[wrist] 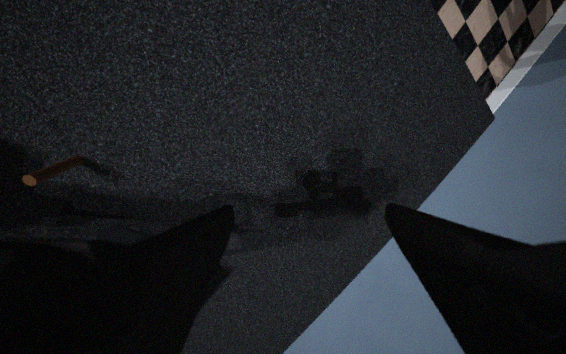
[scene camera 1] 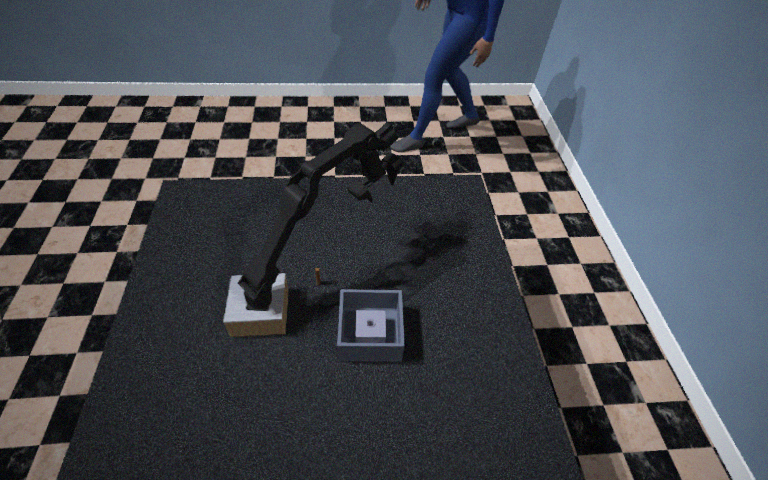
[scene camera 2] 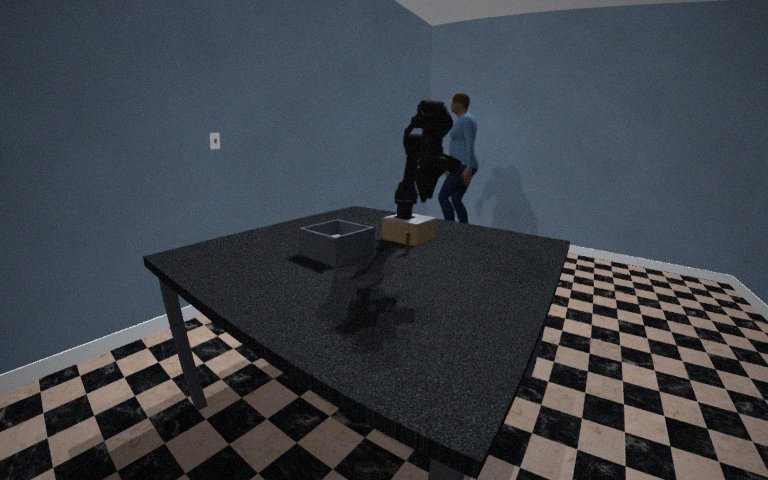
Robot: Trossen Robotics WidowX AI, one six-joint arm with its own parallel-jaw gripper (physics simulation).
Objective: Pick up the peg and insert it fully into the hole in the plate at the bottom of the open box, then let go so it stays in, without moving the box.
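Places are measured from the arm's base along level axes (x ahead, y left, z up), in millimetres.
Pixels of known places: gripper, fingertip midpoint: [wrist: 308, 212] [scene camera 1: 381, 193] [scene camera 2: 426, 200]; arm's base, origin of the base link: [scene camera 1: 259, 301] [scene camera 2: 404, 217].
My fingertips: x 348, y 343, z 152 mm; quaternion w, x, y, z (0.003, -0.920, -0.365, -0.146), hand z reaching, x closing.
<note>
For each thing: its top centre in the pictures, then the offset to it from my fingertips. "spot": a spot on its surface instead. Level surfaces: height alone.
- thin orange-brown peg, middle of its top: [wrist: 29, 180] [scene camera 1: 317, 269] [scene camera 2: 407, 232] 193 mm back, 204 mm right, 161 mm down
- open grey box, middle of its top: [scene camera 1: 371, 316] [scene camera 2: 336, 227] 9 mm back, 378 mm right, 143 mm down
- pale square plate, middle of its top: [scene camera 1: 370, 322] 9 mm back, 378 mm right, 180 mm down
- small dark hole, surface spot: [scene camera 1: 370, 323] spot: 10 mm back, 368 mm right, 202 mm down
- dark table, its level: 241 mm down
A thin orange-brown peg [scene camera 1: 318, 276] [scene camera 2: 407, 243] [wrist: 55, 170] stands upright on the dark table, between the arm's base and the box but set farther back in scene camera 1. The open grey box [scene camera 1: 370, 352] [scene camera 2: 336, 249] stands to the right of the base in that view. A pale square plate [scene camera 1: 362, 332] with a small dark hole [scene camera 1: 370, 323] lies on the box's bottom. My gripper [scene camera 1: 381, 191] [wrist: 308, 212] is open and empty, high above the table and well away from the peg. In the wrist view the peg is at the far left, outside the fingers.
The arm stands on a white-topped wooden block [scene camera 1: 257, 328] [scene camera 2: 410, 230], left of the box in scene camera 1. The dark table [scene camera 1: 226, 407] [scene camera 2: 453, 294] [wrist: 200, 75] carries the arm's shadow. A person in blue [scene camera 1: 438, 73] [scene camera 2: 464, 138] is beyond the table.
</note>
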